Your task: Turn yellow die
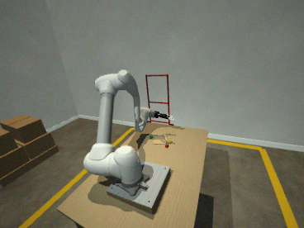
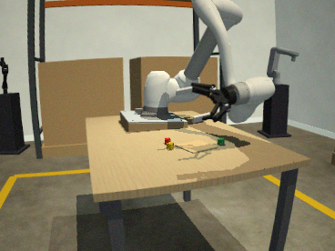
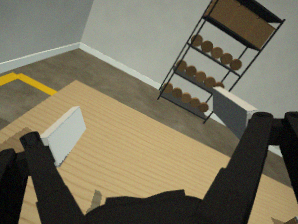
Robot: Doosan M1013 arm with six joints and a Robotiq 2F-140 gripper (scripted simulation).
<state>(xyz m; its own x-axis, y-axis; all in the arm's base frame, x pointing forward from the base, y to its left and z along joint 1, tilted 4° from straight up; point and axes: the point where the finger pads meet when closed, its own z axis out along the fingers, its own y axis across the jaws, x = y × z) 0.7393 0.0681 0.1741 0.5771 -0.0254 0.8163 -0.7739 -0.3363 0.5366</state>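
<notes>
Right now my hand is 190 mm above the yellow die, 150 mm past it and 50 mm to the left of it. Also, from my hand: green die: 190 mm to the left, 190 mm below, 180 mm behind; tan mat: 210 mm below, 160 mm behind, 70 mm to the left; red die: 230 mm behind, 190 mm below, 50 mm to the right.
</notes>
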